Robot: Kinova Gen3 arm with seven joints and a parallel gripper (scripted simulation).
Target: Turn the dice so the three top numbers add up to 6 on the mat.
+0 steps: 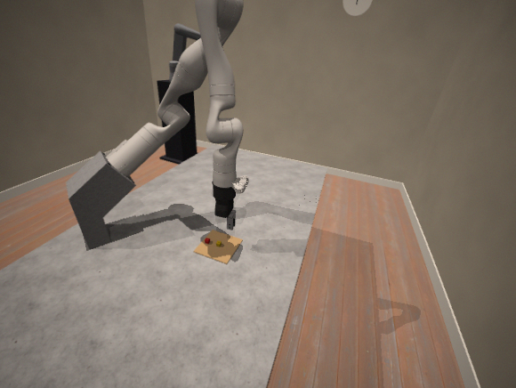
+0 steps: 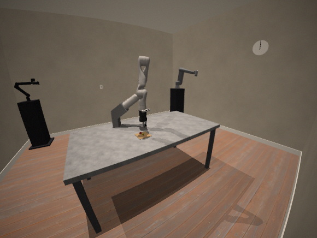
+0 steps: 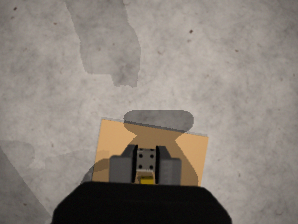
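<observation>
The yellow die is 50 mm behind my hand, 10 mm to the right of it and 110 mm below it. The rest, counted from my hand: tan mat 50 mm behind, 10 mm to the right, 120 mm below; white die 10 mm below; red die 90 mm behind, 20 mm to the right, 110 mm below.
</observation>
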